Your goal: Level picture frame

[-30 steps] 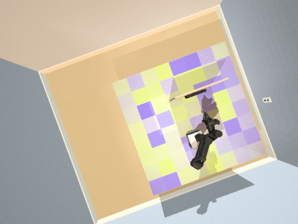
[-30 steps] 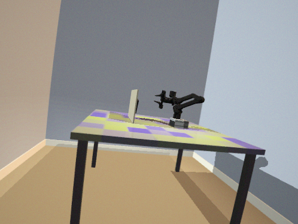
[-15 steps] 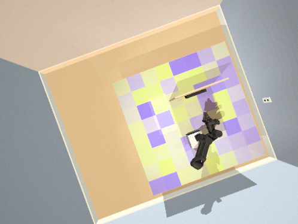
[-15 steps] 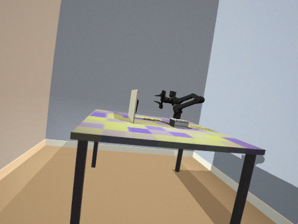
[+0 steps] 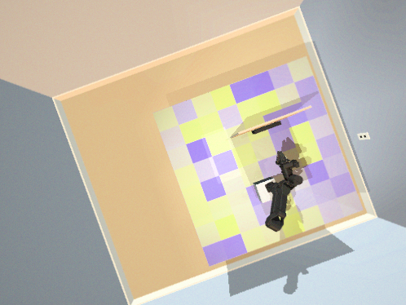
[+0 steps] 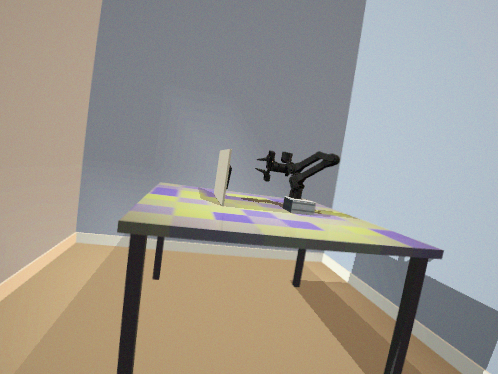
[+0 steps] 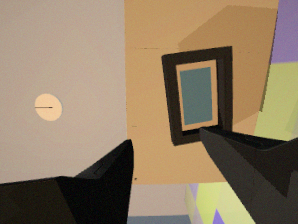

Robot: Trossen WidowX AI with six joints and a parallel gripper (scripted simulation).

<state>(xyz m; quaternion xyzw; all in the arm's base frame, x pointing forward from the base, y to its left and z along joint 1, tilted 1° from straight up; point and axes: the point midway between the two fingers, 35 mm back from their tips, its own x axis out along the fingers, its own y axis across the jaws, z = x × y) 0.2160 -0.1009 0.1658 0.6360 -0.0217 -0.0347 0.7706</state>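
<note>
Now: the picture frame 180 mm ahead of my gripper tip, 90 mm below it and 20 mm to the right of it. From my gripper tip the other things lie so: wall panel 190 mm ahead, 100 mm below, 30 mm to the right.
</note>
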